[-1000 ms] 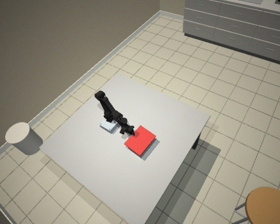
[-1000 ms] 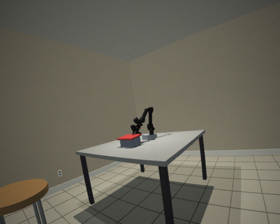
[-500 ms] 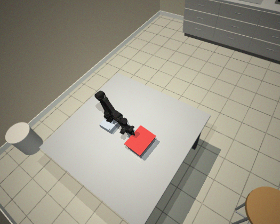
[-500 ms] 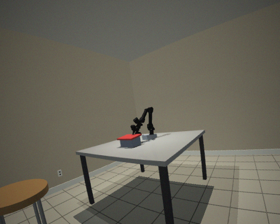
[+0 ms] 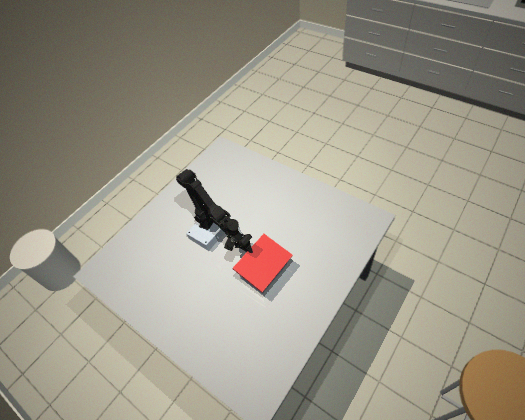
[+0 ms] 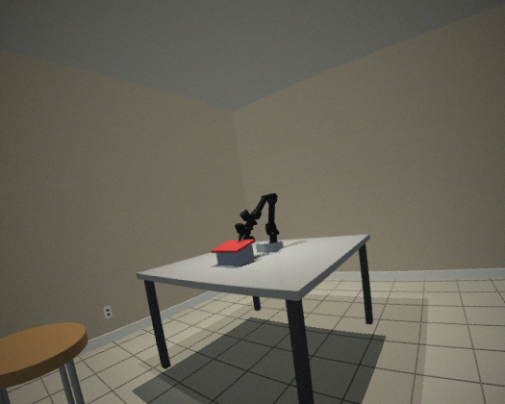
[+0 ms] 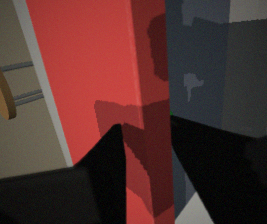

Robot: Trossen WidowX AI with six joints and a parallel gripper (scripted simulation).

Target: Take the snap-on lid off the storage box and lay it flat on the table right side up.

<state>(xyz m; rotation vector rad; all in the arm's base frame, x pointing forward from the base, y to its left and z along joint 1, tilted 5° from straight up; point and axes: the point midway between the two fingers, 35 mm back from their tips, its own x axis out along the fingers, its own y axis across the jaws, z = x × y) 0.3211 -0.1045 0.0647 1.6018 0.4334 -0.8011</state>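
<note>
My gripper tip is now 8 cm short of the red lid, 2 cm to the left of it and 1 cm above it. The rest, counted from my gripper tip: storage box (7 cm ahead, 2 cm to the right, 7 cm below).
</note>
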